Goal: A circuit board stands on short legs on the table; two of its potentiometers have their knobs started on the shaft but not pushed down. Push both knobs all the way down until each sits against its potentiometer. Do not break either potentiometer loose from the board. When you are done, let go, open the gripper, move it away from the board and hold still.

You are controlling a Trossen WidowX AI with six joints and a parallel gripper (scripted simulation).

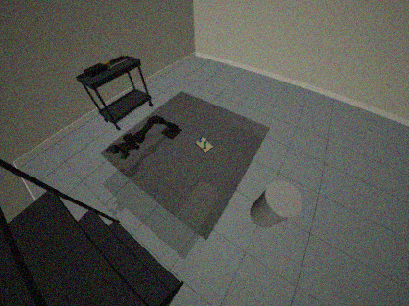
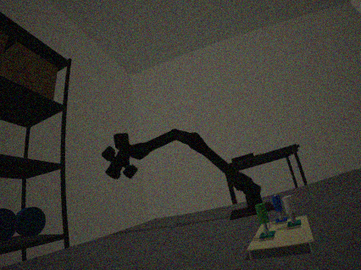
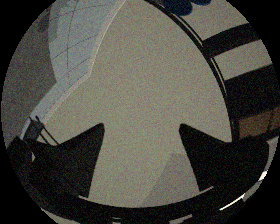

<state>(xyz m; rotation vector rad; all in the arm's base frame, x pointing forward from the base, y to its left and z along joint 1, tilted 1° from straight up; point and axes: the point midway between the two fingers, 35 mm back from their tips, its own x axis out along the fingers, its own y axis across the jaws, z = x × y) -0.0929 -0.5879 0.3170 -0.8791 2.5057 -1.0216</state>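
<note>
My gripper tip is now 610 mm to the right of the blue knob, 440 mm short of it and 270 mm above it. From my gripper tip the other things lie so: green knob (560 mm to the left, 520 mm ahead, 270 mm below).
</note>
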